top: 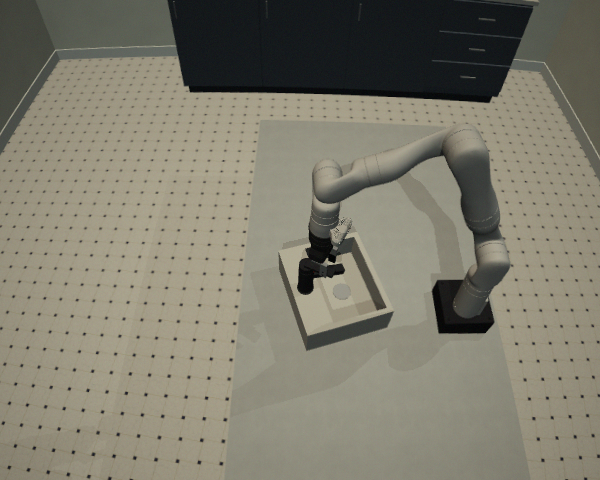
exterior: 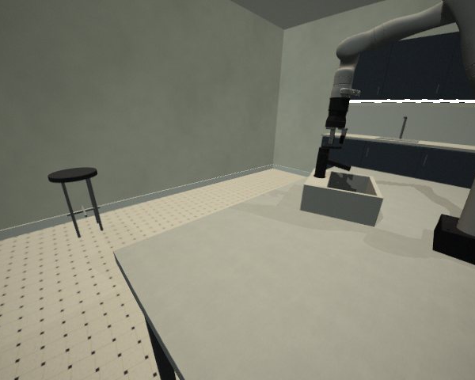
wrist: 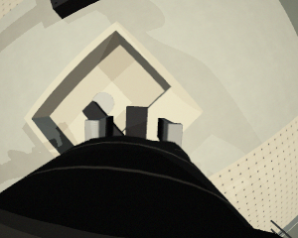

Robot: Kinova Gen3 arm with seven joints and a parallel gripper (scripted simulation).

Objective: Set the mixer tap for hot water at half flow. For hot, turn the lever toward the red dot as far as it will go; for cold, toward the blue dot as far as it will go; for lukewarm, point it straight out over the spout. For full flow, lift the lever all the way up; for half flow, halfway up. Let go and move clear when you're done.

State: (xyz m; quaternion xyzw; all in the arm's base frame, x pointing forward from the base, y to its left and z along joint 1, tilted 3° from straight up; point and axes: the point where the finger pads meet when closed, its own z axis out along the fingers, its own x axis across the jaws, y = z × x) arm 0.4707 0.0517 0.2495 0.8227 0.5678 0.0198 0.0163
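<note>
Right now the lever is 40 mm below my hand, 20 mm ahead of it and 10 mm to the right of it. Also, from my hand: sink basin: 270 mm below, 70 mm to the right, 40 mm behind.
</note>
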